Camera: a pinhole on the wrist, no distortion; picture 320 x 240 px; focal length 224.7 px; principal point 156.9 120.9 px. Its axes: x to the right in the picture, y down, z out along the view. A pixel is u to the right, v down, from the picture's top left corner.
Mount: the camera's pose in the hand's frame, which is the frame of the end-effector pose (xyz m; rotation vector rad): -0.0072 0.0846 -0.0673 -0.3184 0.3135 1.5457
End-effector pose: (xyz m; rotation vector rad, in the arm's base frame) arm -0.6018 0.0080 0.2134 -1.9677 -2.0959 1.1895
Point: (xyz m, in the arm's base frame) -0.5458 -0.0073 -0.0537
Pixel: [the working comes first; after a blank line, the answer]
In the camera's frame: 0.0059 -0.1072 0.2582

162.1 27.7
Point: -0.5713 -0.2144 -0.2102
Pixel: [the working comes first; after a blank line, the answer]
In the camera's frame: -0.0083 -0.0065 0.4984

153.2 118.0
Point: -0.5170 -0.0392 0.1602
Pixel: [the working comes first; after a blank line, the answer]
In the camera's frame: -0.0157 0.0256 0.0864

116.0 187.4
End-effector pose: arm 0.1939 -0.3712 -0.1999 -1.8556 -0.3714 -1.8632
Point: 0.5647 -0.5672 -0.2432
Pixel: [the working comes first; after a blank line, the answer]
In the camera's frame: 0.1440 -0.0064 0.3696

244.5 117.0
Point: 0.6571 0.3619 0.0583
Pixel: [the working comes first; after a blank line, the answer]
In the camera's frame: -0.7980 -0.1774 0.5841

outside the picture
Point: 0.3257 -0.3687 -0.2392
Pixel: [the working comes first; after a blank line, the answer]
In the camera's frame: -0.0833 0.0267 0.1603

40.2 158.3
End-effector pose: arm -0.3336 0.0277 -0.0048 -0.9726 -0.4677 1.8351
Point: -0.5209 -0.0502 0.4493
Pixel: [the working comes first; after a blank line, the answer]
In the camera's frame: -0.4184 0.2093 0.3475

outside the picture
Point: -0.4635 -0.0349 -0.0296
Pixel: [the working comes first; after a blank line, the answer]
In the camera's frame: -0.0254 0.0101 0.1507

119.1 135.9
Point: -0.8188 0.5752 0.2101
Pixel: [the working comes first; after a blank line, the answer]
In the camera's frame: -0.4307 -0.5066 0.5037

outside the picture
